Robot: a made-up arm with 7 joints.
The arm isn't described. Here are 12 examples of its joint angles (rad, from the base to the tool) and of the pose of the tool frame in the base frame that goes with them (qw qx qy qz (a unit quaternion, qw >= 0); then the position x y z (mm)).
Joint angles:
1: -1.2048 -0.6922 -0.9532 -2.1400 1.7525 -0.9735 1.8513
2: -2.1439 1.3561 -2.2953 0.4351 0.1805 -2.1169 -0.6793
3: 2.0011 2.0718 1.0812 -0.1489 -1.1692 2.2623 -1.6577
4: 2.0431 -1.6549 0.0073 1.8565 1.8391 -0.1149 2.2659
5: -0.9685 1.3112 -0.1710 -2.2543 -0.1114 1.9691 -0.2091
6: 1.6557 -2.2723 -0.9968 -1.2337 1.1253 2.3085 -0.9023
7: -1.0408 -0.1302 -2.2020 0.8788 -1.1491 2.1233 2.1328
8: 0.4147 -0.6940 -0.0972 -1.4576 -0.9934 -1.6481 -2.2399
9: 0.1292 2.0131 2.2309 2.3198 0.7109 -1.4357 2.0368
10: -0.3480 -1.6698 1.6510 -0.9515 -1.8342 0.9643 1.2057
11: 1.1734 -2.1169 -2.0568 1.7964 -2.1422 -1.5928 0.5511
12: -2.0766 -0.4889 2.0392 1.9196 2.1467 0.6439 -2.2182
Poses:
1: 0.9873 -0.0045 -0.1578 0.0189 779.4 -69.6 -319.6
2: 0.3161 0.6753 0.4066 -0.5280 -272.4 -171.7 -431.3
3: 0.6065 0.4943 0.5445 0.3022 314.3 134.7 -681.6
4: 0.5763 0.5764 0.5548 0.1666 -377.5 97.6 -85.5
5: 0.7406 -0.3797 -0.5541 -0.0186 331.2 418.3 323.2
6: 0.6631 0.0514 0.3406 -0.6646 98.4 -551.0 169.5
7: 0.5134 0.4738 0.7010 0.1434 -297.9 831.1 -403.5
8: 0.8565 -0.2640 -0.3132 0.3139 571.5 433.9 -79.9
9: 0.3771 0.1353 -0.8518 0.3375 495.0 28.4 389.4
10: 0.8892 0.2633 0.0734 0.3669 513.1 573.9 -158.9
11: 0.4840 0.4823 0.6958 -0.2213 -244.3 -151.7 386.6
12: 0.3673 0.5818 0.7195 0.0944 -50.2 763.5 240.4
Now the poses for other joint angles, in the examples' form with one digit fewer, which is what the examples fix.
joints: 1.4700 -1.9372 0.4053 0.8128 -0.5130 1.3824 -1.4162
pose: 0.735 0.231 -0.260 0.582 -180 -493 -78
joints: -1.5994 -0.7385 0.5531 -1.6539 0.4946 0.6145 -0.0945
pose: 0.371 0.101 -0.500 0.775 154 -111 492
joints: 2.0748 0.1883 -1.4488 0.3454 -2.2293 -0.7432 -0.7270
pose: 0.084 0.587 -0.481 -0.645 -696 272 296
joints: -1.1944 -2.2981 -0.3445 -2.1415 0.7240 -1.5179 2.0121
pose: 0.655 -0.088 0.064 -0.748 -187 -664 15
